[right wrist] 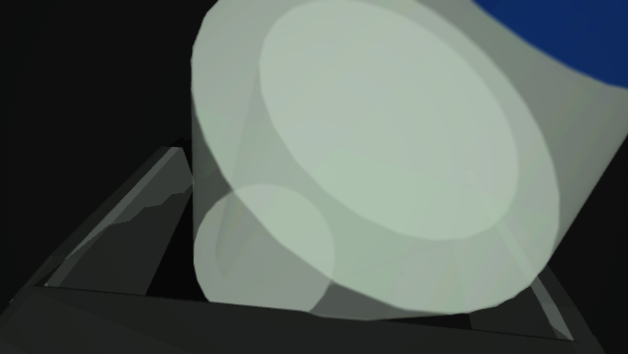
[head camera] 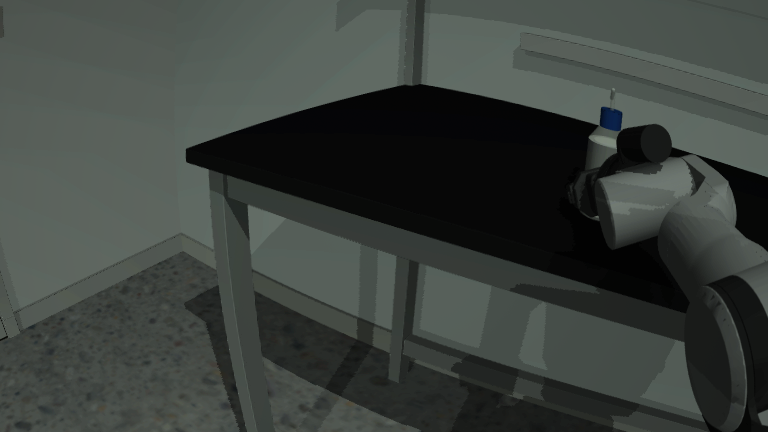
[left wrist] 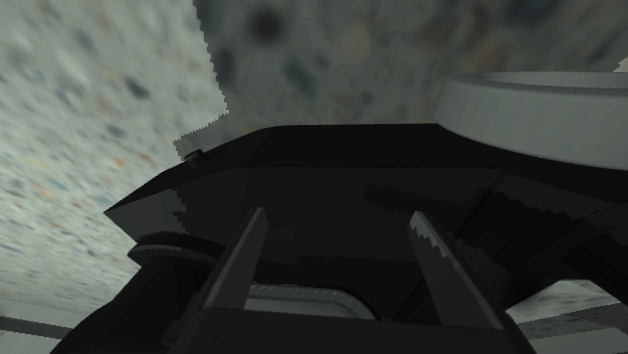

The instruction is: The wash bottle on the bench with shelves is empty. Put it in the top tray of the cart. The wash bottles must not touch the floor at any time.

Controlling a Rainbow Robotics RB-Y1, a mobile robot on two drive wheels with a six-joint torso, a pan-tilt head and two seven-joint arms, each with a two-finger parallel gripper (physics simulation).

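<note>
The wash bottle, translucent white with a blue cap and a thin spout, stands upright on the black bench top at the right of the head view. My right gripper is open around the bottle's body; in the right wrist view the bottle reaches down between the spread fingers, and the far finger shows through it. The bottle's lower part is hidden by the gripper in the head view. My left gripper is open and empty, with the robot's dark base behind it. The cart does not show.
A pale upright post rises at the bench's back corner. A pale rail runs along the wall above the back edge. Pale bench legs stand on the speckled floor. A pale round rim shows at the right of the left wrist view.
</note>
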